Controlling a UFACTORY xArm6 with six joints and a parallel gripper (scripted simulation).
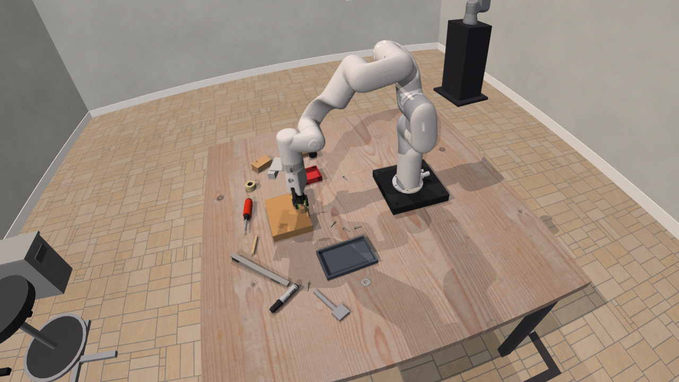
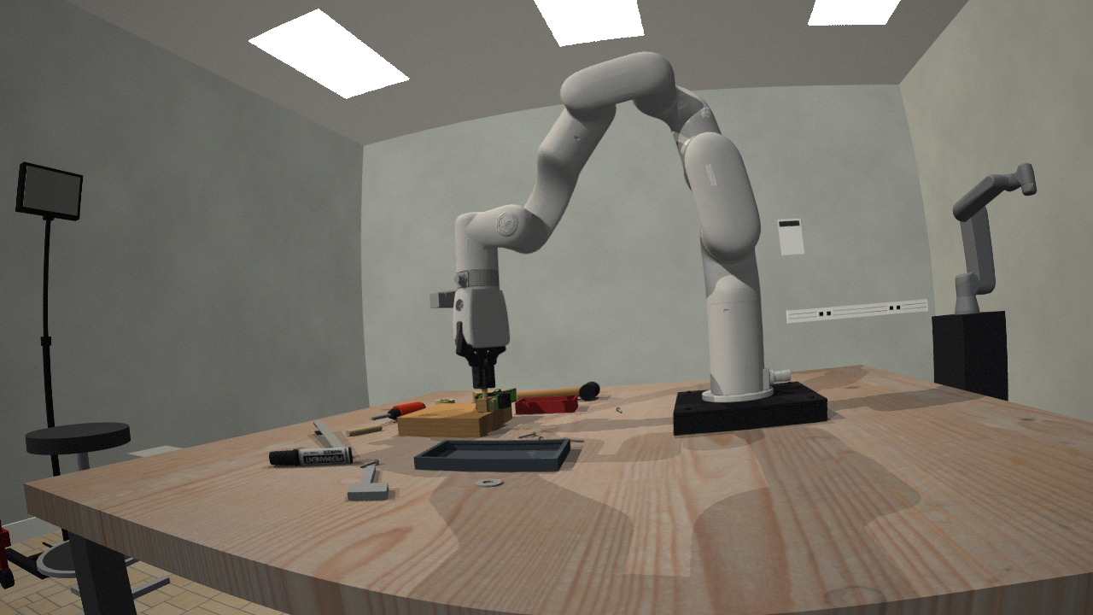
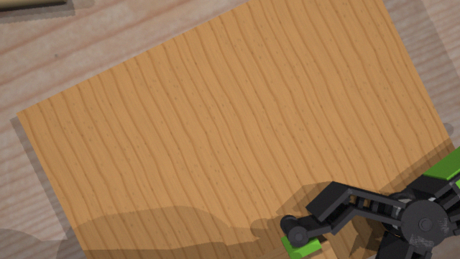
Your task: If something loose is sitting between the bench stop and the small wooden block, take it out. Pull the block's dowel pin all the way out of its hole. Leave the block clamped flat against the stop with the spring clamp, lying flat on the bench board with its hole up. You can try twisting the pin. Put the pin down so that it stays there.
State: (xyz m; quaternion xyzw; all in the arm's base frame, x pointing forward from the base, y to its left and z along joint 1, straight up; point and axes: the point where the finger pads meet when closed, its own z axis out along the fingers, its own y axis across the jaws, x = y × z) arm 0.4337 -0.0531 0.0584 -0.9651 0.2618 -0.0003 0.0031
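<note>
Right now my hand is 20 mm above the dowel pin. Round my hand: small wooden block (50 mm below); then red tray (80 mm behind, 200 mm to the right, 80 mm below); then orange bench board (50 mm ahead, 10 mm to the right, 70 mm below).
</note>
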